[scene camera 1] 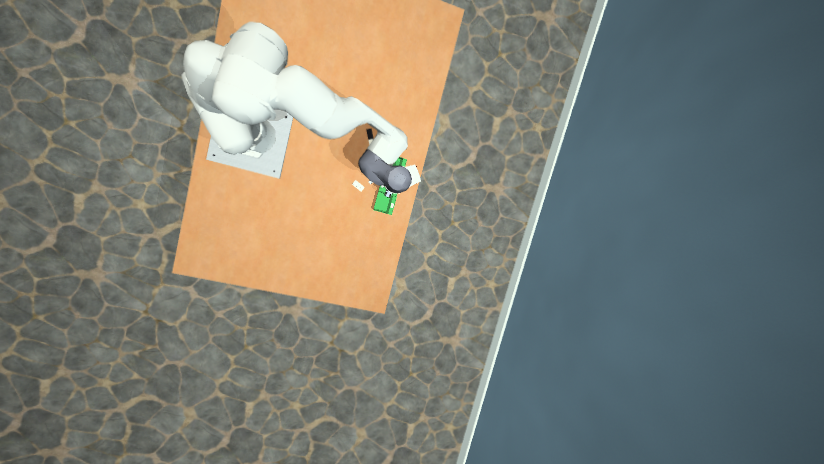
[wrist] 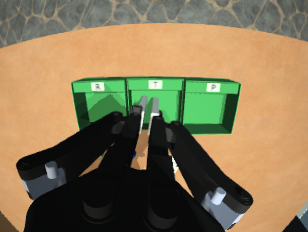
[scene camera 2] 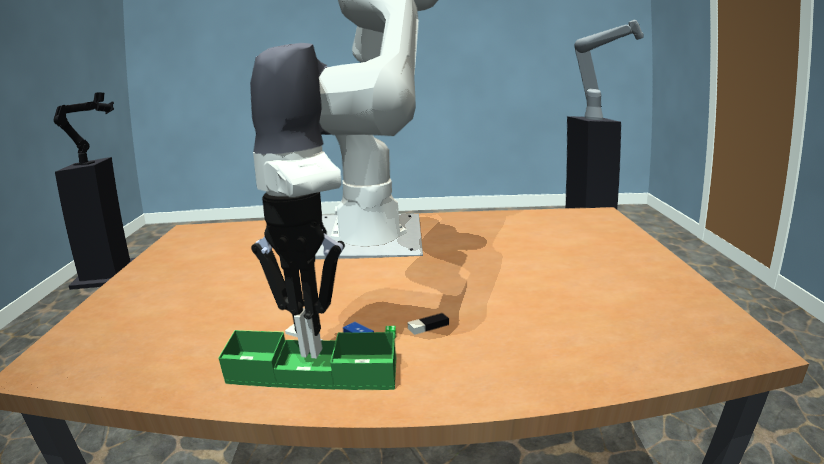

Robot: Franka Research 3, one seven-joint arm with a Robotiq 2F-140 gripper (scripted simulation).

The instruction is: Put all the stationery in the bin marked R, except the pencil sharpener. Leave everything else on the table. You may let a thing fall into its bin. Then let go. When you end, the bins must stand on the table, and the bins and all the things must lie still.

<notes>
I see my gripper [scene camera 2: 311,352] and a green bin row [scene camera 2: 367,364].
The green bin row shows as well in the wrist view [wrist: 198,103]. My gripper is seen too in the wrist view [wrist: 149,105].
</notes>
